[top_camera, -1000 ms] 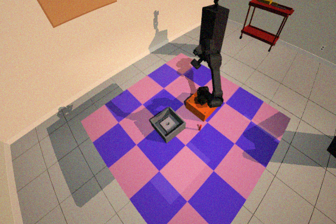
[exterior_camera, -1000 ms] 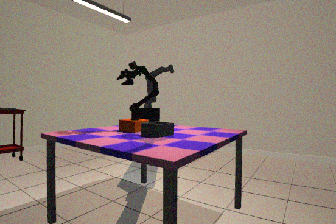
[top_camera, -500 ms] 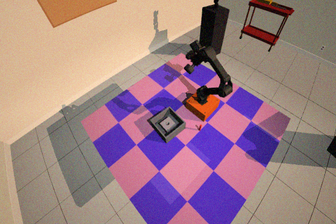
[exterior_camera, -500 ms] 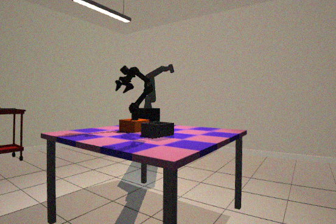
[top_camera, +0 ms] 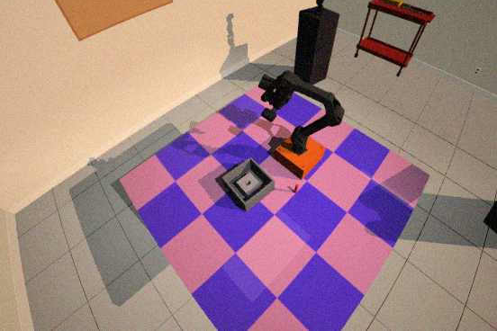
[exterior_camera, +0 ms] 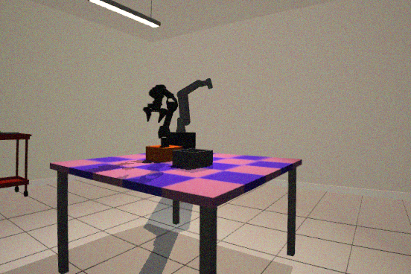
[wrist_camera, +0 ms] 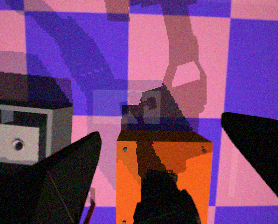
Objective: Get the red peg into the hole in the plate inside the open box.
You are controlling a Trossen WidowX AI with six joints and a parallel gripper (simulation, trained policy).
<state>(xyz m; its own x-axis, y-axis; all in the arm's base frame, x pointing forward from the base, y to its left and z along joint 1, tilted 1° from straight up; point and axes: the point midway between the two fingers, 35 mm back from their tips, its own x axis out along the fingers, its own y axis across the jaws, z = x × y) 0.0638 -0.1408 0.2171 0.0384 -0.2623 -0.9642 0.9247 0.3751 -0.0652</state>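
Right now my gripper tip is 300 mm to the right of the red peg, 240 mm above it and 70 mm short of it. From my gripper tip the other things lie so: plate: 260 mm ahead, 240 mm below, 150 mm to the left; grey box: 260 mm below, 260 mm ahead, 150 mm to the left.
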